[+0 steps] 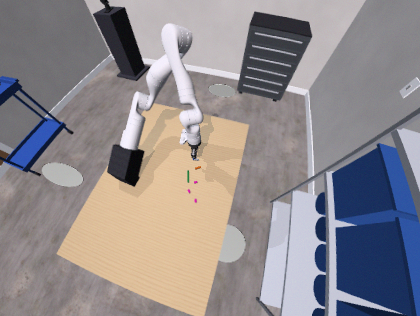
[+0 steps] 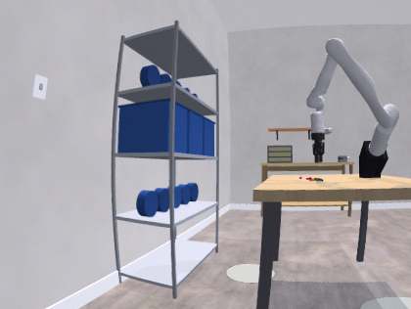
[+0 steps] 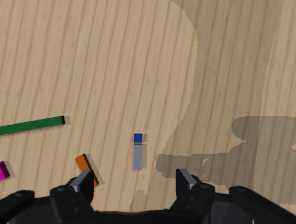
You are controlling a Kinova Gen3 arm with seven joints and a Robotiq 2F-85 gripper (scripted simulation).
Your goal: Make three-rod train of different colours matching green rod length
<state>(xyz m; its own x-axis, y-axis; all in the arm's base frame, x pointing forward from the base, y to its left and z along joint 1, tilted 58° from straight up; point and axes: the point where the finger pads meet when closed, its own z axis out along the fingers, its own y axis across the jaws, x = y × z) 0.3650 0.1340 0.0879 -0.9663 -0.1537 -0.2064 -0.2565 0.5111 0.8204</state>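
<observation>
Now: the orange rod 100 mm below my hand, 50 mm to the right of it and 30 mm ahead of it. Also, from my hand: grey rod (100 mm below); small blue rod (100 mm below, 20 mm behind); green rod (130 mm to the right, 100 mm below).
</observation>
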